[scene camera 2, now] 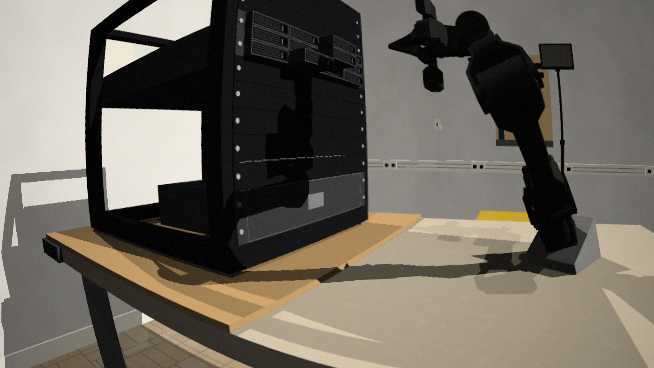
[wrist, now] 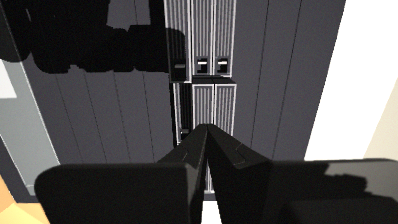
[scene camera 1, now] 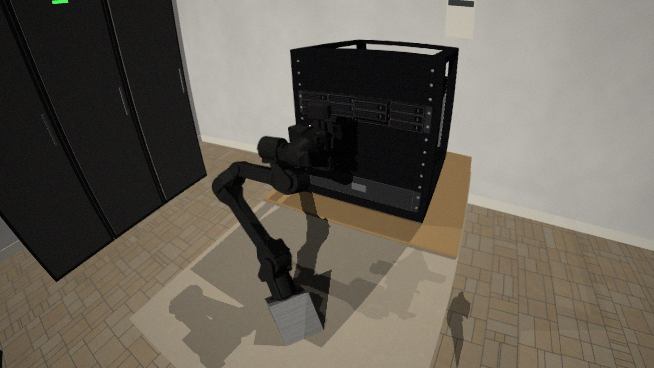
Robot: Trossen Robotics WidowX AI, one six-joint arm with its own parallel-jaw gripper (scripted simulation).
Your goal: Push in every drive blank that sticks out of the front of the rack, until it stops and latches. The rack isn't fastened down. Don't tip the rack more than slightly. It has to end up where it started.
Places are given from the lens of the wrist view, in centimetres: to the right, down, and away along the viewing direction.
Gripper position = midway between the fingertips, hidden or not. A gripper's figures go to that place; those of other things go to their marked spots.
my gripper (wrist: pixel 205 130): 0, 1, 11
black rack (wrist: pixel 88 88): -17, -4, 27
drive blank (wrist: pixel 203 88): 1, -3, 22
The marked spots on the drive blank and the black rack are 18 cm apart.
